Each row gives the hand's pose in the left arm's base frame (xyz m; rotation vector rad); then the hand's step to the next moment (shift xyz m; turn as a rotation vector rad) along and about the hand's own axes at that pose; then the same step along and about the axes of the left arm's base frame.
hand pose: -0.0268 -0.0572 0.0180 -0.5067 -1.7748 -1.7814
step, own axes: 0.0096 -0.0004 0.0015 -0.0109 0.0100 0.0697
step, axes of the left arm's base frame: -0.0078 0.0002 0.0058 0.0059 0.0709 0.0043
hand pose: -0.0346 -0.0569 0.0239 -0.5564 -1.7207 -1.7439
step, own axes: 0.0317 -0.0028 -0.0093 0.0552 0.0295 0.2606
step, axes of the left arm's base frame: -0.0236 -0.0136 0.0190 -0.0522 0.2518 0.0755
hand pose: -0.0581 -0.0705 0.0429 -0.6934 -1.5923 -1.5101
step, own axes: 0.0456 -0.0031 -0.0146 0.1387 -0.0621 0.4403
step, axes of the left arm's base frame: -0.0234 -0.0212 0.0361 -0.2052 0.4044 0.1064
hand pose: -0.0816 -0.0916 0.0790 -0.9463 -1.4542 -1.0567
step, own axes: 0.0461 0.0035 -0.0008 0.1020 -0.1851 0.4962
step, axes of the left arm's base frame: -0.0025 0.0010 0.0462 -0.3333 0.4208 0.0521
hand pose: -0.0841 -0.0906 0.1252 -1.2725 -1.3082 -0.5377
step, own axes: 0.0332 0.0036 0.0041 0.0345 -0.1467 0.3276
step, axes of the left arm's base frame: 0.0104 0.0161 0.0277 -0.2503 0.2592 0.0140
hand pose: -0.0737 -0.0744 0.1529 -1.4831 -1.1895 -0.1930
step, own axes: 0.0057 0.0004 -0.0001 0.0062 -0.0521 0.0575
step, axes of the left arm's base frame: 0.0030 0.0031 0.0037 -0.0633 0.0408 0.0196
